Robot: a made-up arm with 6 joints. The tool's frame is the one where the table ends. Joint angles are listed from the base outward.
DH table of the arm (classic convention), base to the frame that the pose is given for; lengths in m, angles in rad. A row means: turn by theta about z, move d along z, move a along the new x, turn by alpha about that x. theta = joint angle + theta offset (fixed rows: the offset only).
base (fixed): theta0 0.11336  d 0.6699  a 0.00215  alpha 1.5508
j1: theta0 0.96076  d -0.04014  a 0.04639  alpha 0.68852
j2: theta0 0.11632  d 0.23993  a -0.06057  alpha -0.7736
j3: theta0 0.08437  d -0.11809  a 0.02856  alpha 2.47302
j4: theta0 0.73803  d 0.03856  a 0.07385  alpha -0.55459
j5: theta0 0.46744  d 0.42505  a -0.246  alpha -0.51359
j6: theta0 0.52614  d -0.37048  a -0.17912  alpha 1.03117
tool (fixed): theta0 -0.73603  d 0.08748  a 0  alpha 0
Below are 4 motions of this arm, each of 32 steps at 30 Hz.
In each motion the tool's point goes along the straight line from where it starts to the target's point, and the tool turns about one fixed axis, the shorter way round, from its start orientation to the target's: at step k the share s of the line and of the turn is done. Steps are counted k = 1, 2, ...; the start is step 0. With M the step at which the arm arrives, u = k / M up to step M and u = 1 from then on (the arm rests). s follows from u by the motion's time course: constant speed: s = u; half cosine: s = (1 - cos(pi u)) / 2; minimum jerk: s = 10 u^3 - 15 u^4 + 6 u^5.
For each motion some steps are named. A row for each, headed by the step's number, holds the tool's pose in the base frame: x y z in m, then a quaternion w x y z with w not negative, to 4 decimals.
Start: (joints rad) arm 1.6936 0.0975 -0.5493 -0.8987 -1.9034 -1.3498
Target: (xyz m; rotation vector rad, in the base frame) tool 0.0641 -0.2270 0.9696 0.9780 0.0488 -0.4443
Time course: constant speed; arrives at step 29
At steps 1, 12, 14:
1: 0.3103 -0.3044 0.9860 0.8540 0.2135 0.4573 0.1263
12: 0.2136 -0.2740 0.9795 0.8961 0.3281 0.2988 -0.0079
14: 0.1960 -0.2685 0.9784 0.8982 0.3471 0.2678 -0.0325

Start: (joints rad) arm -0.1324 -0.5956 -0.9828 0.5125 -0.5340 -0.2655
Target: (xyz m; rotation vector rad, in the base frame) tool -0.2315 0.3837 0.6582 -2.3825 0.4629 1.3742
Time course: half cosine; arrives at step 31
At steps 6, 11, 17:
6: -0.0537 0.4192 0.4899 0.1093 -0.9244 0.2303 0.2838
11: -0.0908 0.4118 0.5251 0.1237 -0.9111 0.2173 0.3276
17: -0.1486 0.4003 0.5798 0.1456 -0.8861 0.1960 0.3940

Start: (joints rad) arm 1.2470 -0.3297 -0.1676 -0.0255 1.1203 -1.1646
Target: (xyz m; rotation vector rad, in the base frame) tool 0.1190 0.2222 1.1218 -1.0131 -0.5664 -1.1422
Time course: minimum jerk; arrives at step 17
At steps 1, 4, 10, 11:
1: 0.1464 0.3680 1.1090 0.5706 -0.5017 -0.0416 -0.6489
4: 0.1440 0.3553 1.1101 0.5826 -0.4990 -0.0603 -0.6387
10: 0.1283 0.2716 1.1175 0.6530 -0.4734 -0.1828 -0.5622
11: 0.1256 0.2572 1.1187 0.6633 -0.4677 -0.2034 -0.5476

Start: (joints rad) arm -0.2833 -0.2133 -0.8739 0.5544 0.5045 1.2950
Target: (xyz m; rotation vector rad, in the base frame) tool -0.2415 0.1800 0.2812 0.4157 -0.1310 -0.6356
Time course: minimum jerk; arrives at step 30
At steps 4, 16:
4: 0.1994 0.0997 0.1017 0.7322 0.3436 -0.5878 -0.0182
16: -0.0447 0.1442 0.2011 0.8865 0.2807 -0.3154 -0.1892

